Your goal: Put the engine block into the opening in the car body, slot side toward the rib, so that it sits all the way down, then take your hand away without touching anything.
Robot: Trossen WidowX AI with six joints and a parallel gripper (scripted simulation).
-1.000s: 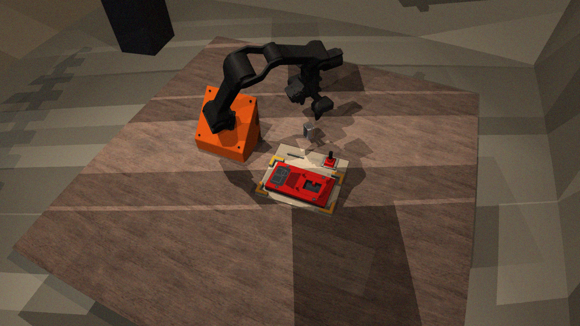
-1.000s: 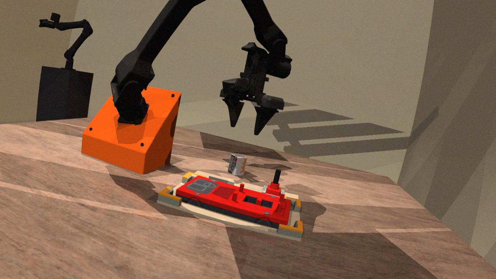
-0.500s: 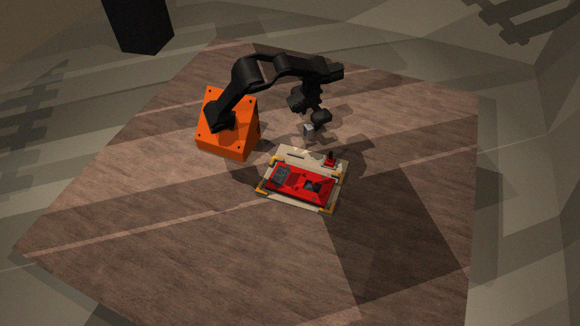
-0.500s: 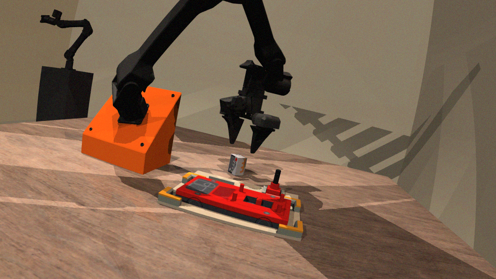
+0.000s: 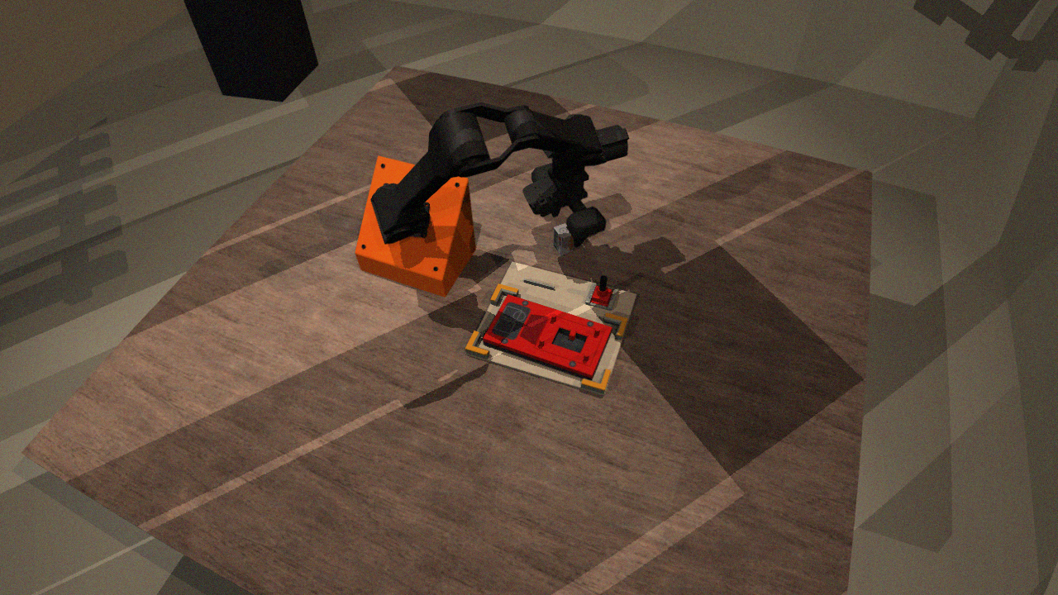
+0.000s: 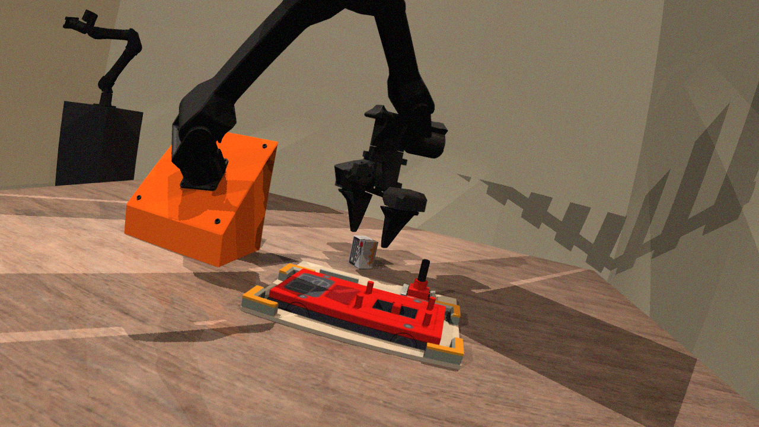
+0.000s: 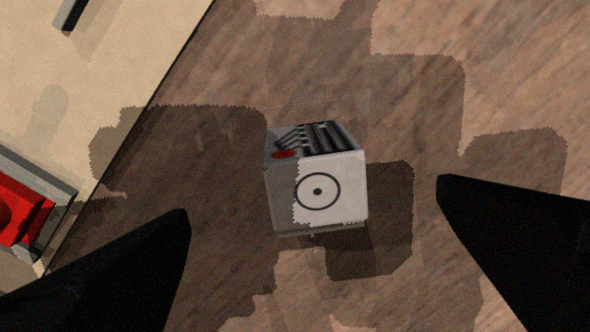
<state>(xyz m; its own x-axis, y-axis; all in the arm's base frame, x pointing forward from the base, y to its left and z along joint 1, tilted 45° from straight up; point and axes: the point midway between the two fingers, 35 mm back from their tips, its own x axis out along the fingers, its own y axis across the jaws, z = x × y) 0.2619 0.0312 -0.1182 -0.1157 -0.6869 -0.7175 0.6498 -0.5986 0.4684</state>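
Now: the engine block 10 mm to the left of my gripper tip and 20 mm below it. The rest, counted from my gripper tip: black peg (90 mm ahead, 110 mm to the right, 10 mm below).
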